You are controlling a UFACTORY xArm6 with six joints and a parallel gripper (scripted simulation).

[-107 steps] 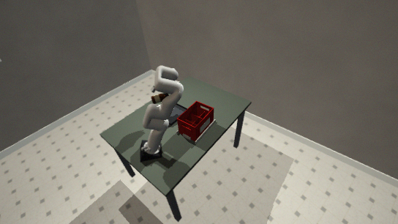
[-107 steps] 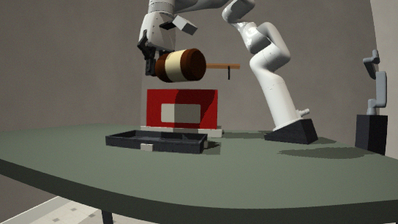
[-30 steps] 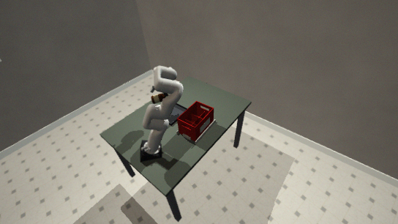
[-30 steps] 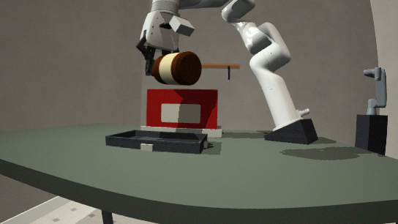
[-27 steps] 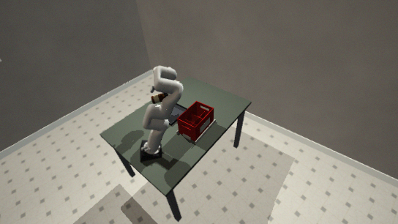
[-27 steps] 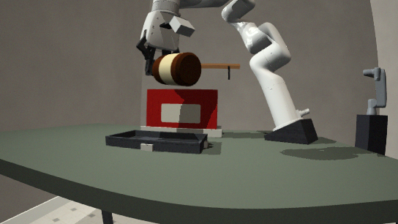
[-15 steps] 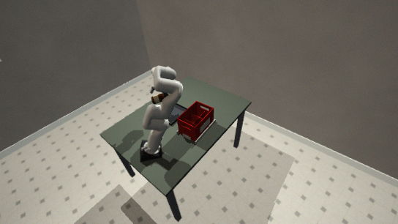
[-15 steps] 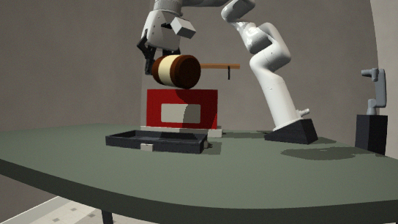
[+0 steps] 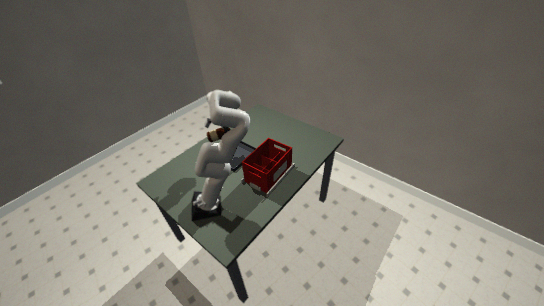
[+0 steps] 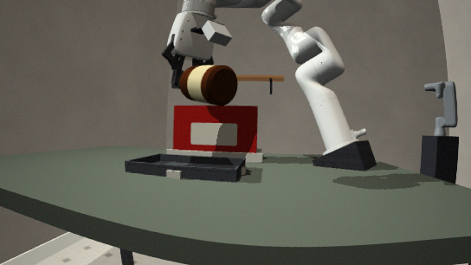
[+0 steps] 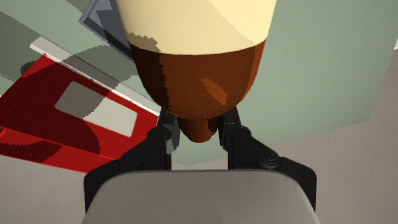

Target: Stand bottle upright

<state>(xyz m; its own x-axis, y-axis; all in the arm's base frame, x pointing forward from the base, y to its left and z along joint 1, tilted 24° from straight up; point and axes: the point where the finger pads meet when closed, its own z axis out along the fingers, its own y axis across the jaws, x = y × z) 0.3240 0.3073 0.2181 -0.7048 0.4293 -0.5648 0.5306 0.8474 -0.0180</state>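
My gripper is now 40 mm past the brown bottle, 30 mm to the right of it and 10 mm above it. Round my hand: dark tray: 50 mm to the right, 190 mm below; crate: 10 mm ahead, 350 mm to the right, 120 mm below.
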